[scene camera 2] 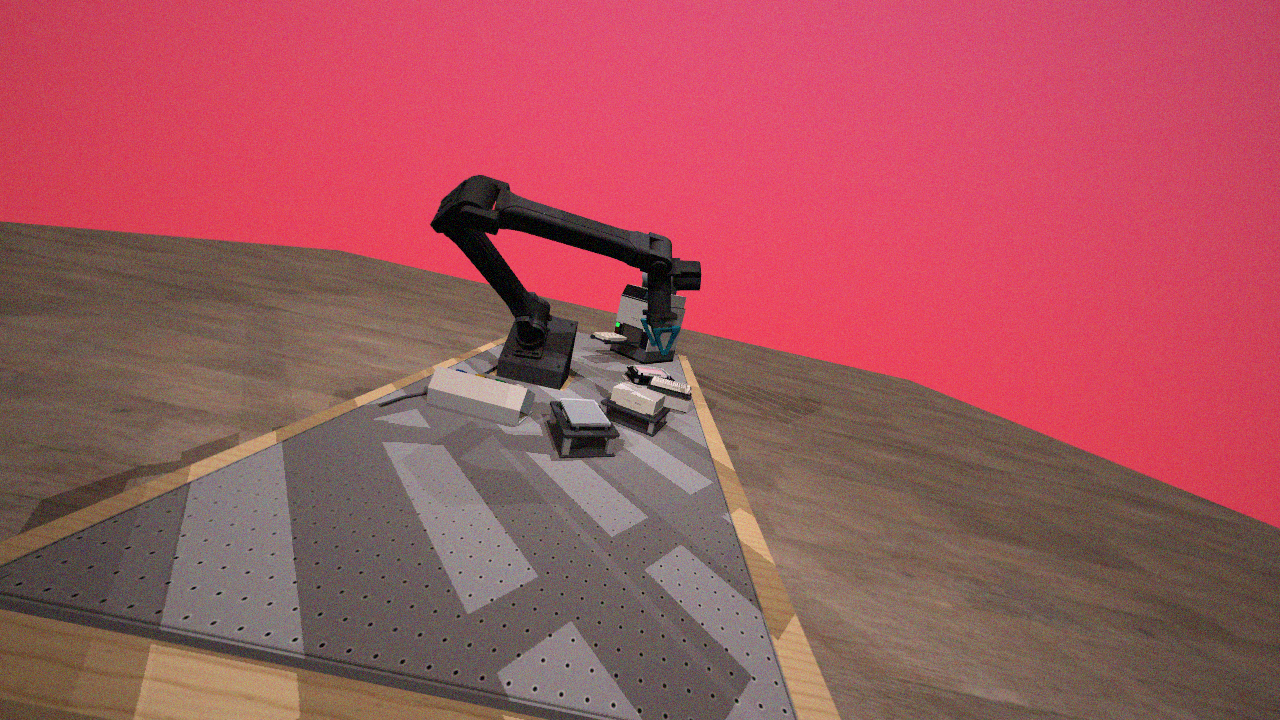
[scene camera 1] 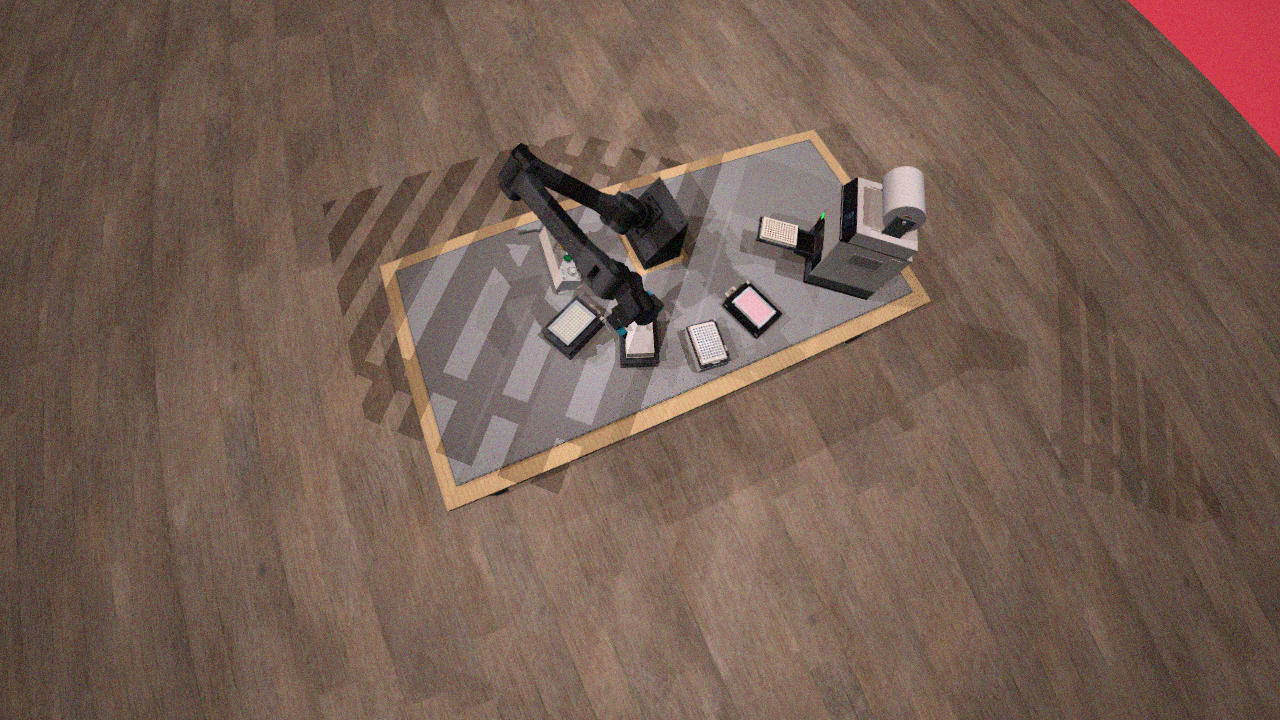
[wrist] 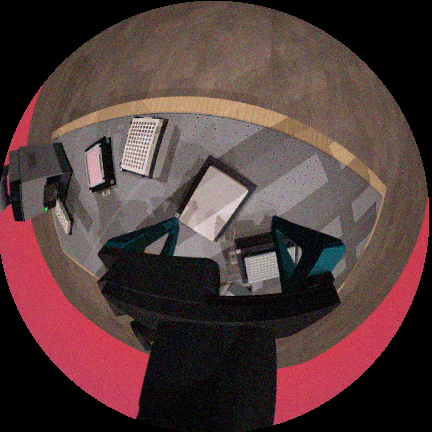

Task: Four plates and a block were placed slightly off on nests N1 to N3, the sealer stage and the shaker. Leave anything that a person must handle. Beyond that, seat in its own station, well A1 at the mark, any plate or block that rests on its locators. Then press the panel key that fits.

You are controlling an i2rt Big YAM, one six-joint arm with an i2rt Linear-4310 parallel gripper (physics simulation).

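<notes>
My gripper (scene camera 1: 635, 315) (scene camera 2: 660, 351) (wrist: 224, 221) is open and empty, above the nest with the plain pale block (scene camera 1: 640, 343) (scene camera 2: 637, 399) (wrist: 215, 202). The block lies on its dark nest (scene camera 2: 650, 424) (wrist: 250, 186); whether it rests on the locators is unclear. A pale plate (scene camera 1: 573, 322) (scene camera 2: 583, 412) (wrist: 262, 266) sits on the neighbouring dark nest, partly behind a finger in the wrist view. A white many-holed plate (scene camera 1: 708, 342) (scene camera 2: 669, 385) (wrist: 142, 145) and a pink-topped plate (scene camera 1: 752, 306) (wrist: 95, 166) stand on other stations. Another plate (scene camera 1: 778, 231) (scene camera 2: 609, 336) (wrist: 62, 216) lies on the sealer stage. Well marks are too small to read.
The grey sealer (scene camera 1: 854, 259) with a white roll (scene camera 1: 904, 192) stands at one table end. A pale wedge-shaped panel (scene camera 1: 553, 261) (scene camera 2: 478, 396) with a green spot lies near the arm's base (scene camera 1: 657, 228) (scene camera 2: 539, 353). A wooden rim (scene camera 1: 680, 412) borders the table.
</notes>
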